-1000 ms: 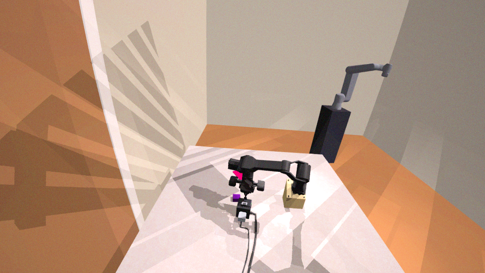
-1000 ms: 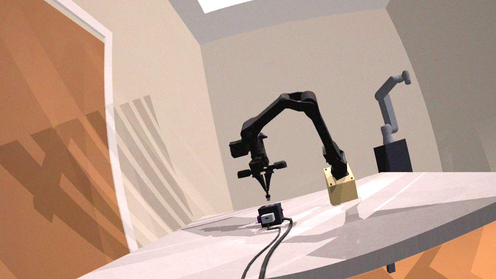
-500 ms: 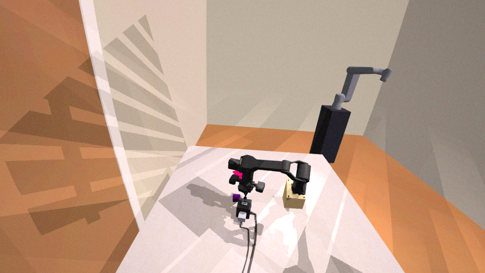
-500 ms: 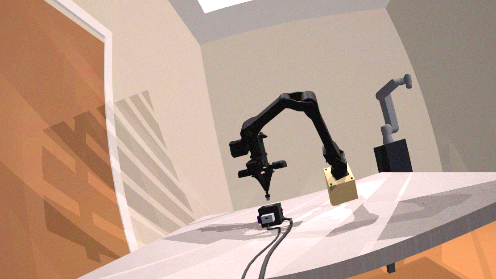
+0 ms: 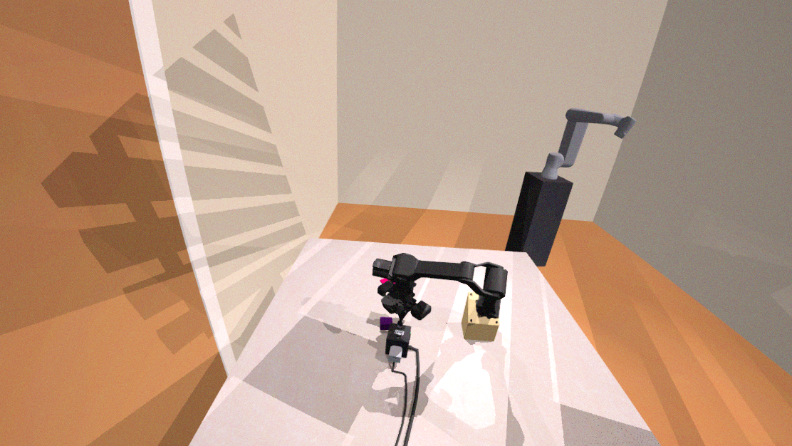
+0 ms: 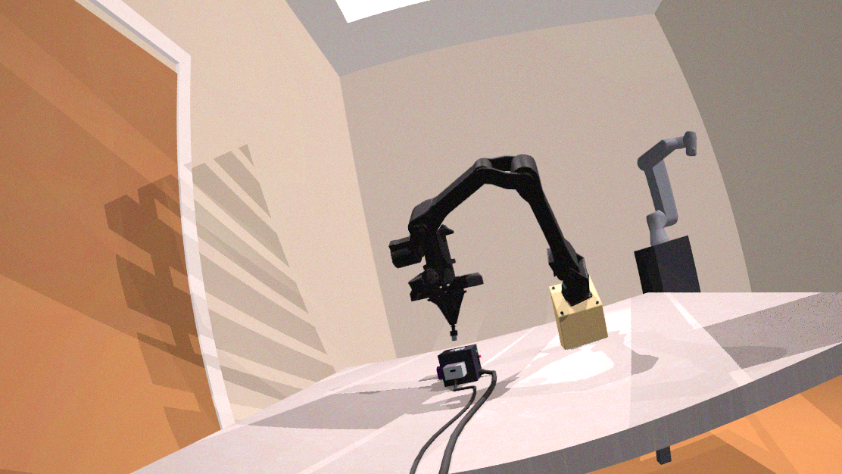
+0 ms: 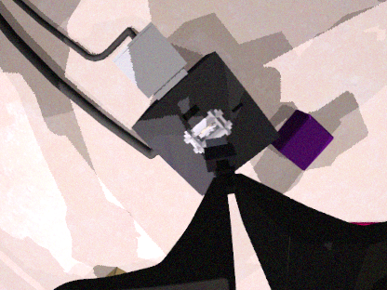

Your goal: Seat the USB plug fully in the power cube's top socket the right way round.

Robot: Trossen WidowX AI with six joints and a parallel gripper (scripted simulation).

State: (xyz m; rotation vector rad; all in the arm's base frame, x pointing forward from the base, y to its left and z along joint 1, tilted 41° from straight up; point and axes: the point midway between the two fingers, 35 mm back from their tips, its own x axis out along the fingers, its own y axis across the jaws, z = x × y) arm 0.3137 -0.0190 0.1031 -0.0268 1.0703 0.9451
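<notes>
My gripper tip is 2 cm above the USB plug. The rest, counted from my gripper tip: purple block (12 cm below, 10 cm to the right, 4 cm ahead).
</notes>
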